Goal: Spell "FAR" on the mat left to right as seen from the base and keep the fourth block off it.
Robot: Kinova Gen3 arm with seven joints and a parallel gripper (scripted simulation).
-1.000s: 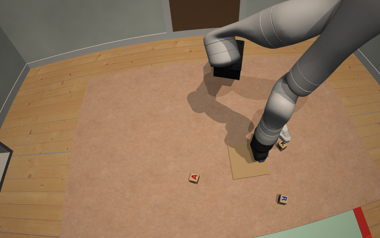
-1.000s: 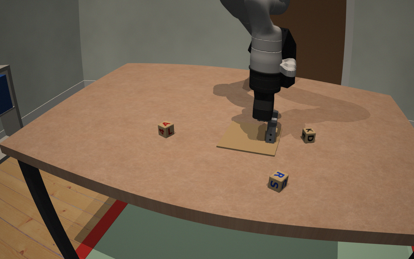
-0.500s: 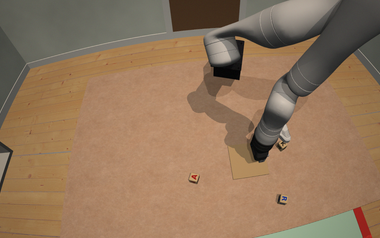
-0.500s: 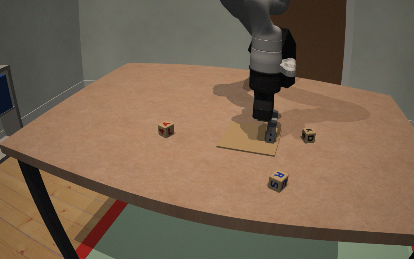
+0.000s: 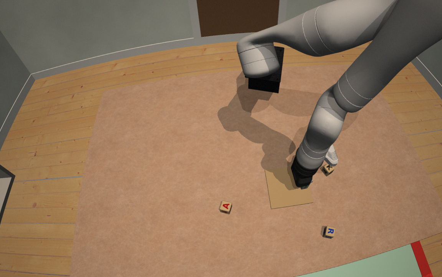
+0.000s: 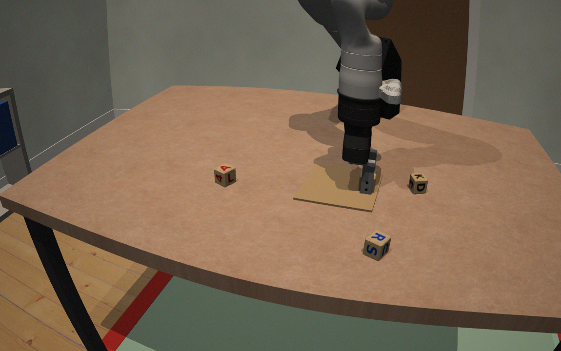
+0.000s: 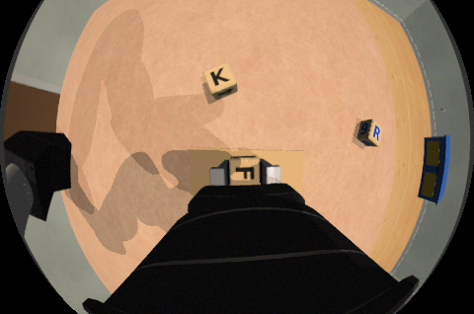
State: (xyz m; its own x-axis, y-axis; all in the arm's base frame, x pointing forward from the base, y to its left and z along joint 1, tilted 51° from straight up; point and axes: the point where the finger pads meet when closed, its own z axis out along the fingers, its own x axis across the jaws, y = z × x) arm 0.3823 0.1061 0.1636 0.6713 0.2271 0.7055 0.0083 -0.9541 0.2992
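My hand is right at the F block. Also, from my hand: R block: 180 mm ahead, 40 mm to the left, 10 mm below; tan mat: 50 mm to the right, 20 mm below; K block: 100 mm to the left, 30 mm behind, 10 mm below.
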